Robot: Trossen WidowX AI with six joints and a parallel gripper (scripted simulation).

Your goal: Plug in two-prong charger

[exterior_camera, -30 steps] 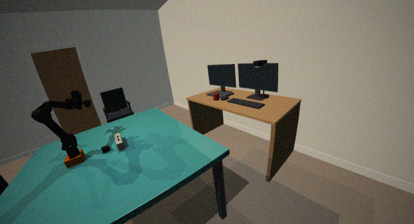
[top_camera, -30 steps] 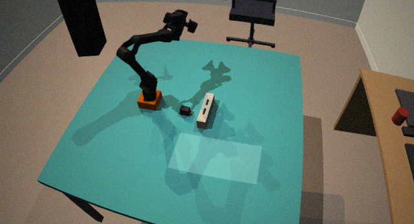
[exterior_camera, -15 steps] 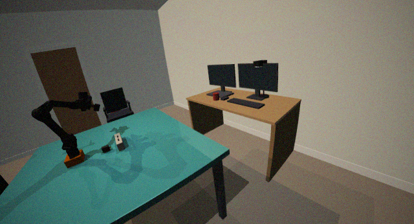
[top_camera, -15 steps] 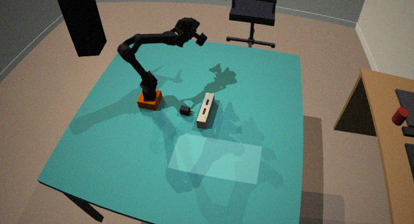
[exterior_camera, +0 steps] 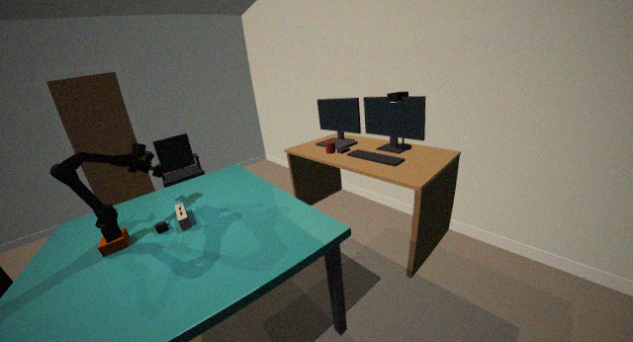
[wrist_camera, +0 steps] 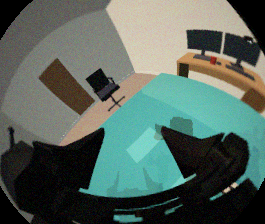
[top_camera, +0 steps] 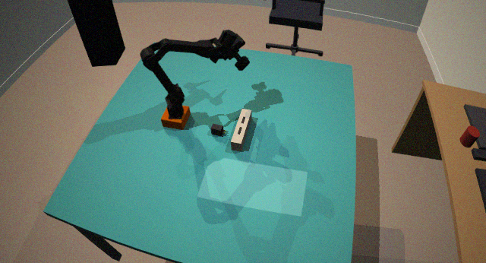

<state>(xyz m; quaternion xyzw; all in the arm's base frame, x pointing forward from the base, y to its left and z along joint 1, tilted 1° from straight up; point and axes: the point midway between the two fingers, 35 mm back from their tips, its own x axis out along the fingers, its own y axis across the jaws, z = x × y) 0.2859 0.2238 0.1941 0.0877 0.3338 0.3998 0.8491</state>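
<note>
My gripper tip is now 32 cm to the left of the two-prong charger, 21 cm above it and 9 cm past it.
</note>
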